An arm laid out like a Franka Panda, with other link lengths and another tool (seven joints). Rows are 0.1 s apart.
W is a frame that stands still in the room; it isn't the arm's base.
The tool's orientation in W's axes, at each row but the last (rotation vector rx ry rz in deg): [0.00, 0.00, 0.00]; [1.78, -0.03, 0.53]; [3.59, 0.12, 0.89]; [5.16, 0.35, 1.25]
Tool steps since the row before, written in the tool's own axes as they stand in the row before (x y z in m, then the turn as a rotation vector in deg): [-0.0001, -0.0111, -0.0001, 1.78, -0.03, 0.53]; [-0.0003, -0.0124, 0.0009, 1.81, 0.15, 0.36]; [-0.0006, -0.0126, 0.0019, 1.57, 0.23, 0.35]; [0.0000, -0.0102, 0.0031, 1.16, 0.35, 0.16]
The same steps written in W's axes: [-0.0001, -0.0111, -0.0001, 1.78, -0.03, 0.53]; [-0.0002, -0.0124, 0.0005, 1.81, 0.16, 0.37]; [-0.0004, -0.0127, 0.0011, 1.57, 0.23, 0.36]; [0.0002, -0.0104, 0.0022, 1.15, 0.36, 0.18]
